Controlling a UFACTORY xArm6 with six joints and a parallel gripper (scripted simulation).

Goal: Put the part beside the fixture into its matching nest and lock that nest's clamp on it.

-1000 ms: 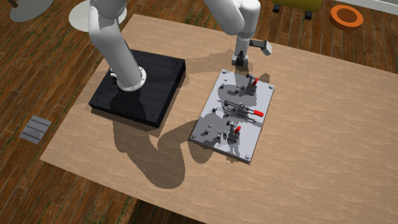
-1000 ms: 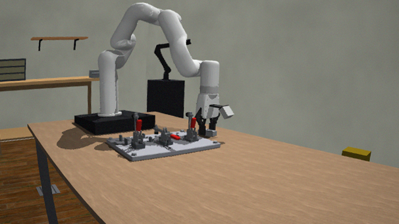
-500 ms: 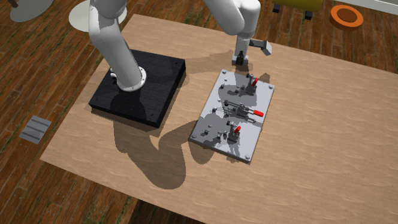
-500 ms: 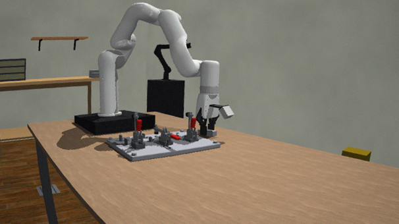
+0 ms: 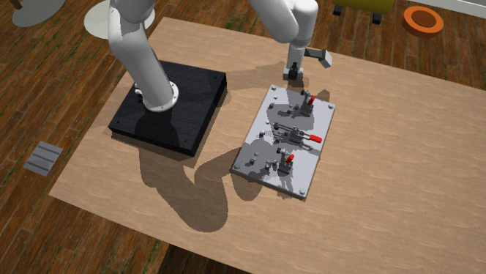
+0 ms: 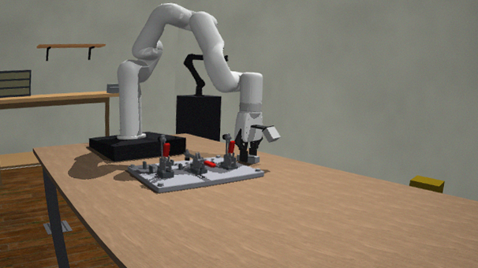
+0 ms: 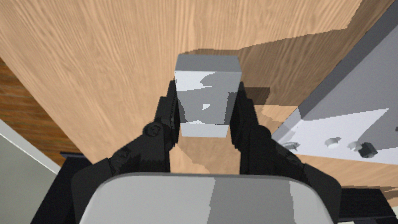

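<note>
The clamp lies 38 cm to the right of my hand, 4 cm ahead of it and 4 cm above it. From my hand the other things lie so: fixture plate 26 cm to the right, 3 cm ahead, 1 cm below; then grey block 1 cm below.
</note>
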